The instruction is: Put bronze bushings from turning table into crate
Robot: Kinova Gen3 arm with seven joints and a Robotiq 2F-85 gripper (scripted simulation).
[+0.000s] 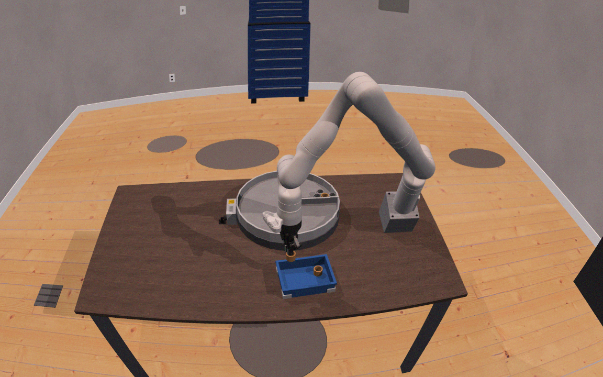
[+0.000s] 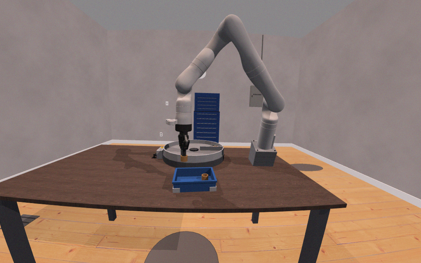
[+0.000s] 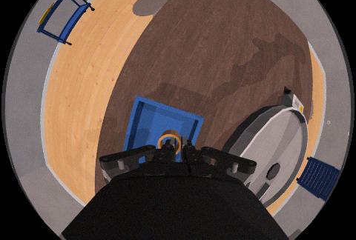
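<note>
Right now the blue crate is 12 cm below my hand, 6 cm behind it and 2 cm to the left of it. Round my hand: round grey turning table: 35 cm to the right, 9 cm below, 1 cm ahead.
</note>
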